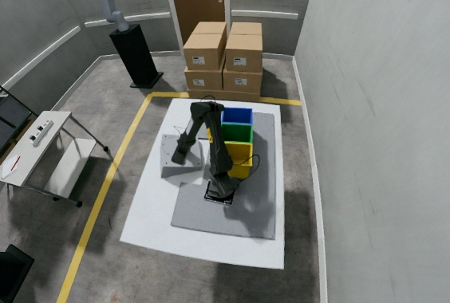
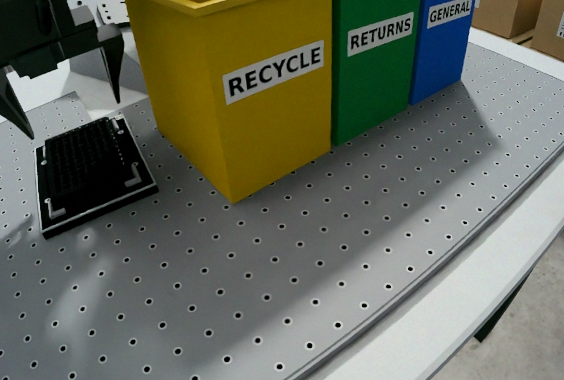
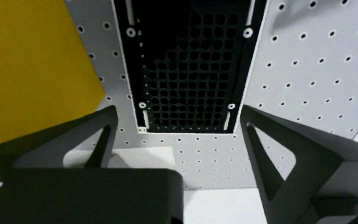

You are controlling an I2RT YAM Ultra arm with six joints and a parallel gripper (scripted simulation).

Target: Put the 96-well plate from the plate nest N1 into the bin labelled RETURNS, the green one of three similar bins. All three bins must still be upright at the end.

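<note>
Right now the black 96-well plate is 5 cm below my hand, 1 cm to the right of it and 1 cm ahead of it. Also, from my hand: green RETURNS bin: 29 cm to the left, 3 cm ahead, 2 cm above; black plate nest N1: 7 cm below, 1 cm to the right, 1 cm ahead; yellow RECYCLE bin: 16 cm to the left, 5 cm ahead, 2 cm above.
</note>
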